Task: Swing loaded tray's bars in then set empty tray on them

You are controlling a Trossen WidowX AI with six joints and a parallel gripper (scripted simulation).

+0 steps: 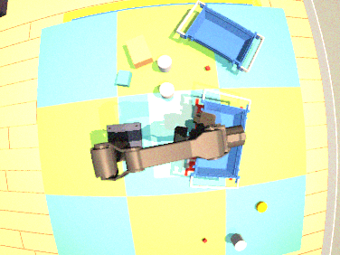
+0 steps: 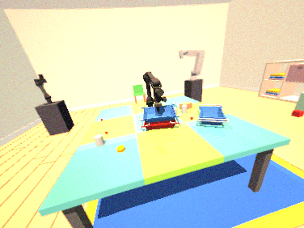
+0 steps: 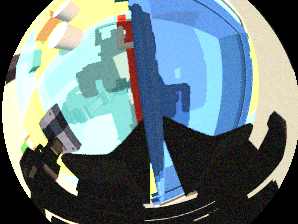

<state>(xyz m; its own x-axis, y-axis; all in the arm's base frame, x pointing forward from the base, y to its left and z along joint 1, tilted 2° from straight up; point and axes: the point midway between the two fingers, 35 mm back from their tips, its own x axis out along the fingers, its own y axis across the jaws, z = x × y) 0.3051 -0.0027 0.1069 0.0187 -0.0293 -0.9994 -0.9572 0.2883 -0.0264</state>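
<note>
My gripper tip is now 7 cm short of the blue tray, 2 cm to the left of it and 2 cm below it. Also, from my gripper tip: teal block: 29 cm to the left, 26 cm behind, 8 cm below; tan block: 39 cm to the left, 18 cm behind, 8 cm below; yellow disc: 37 cm to the right, 26 cm ahead, 10 cm below.
</note>
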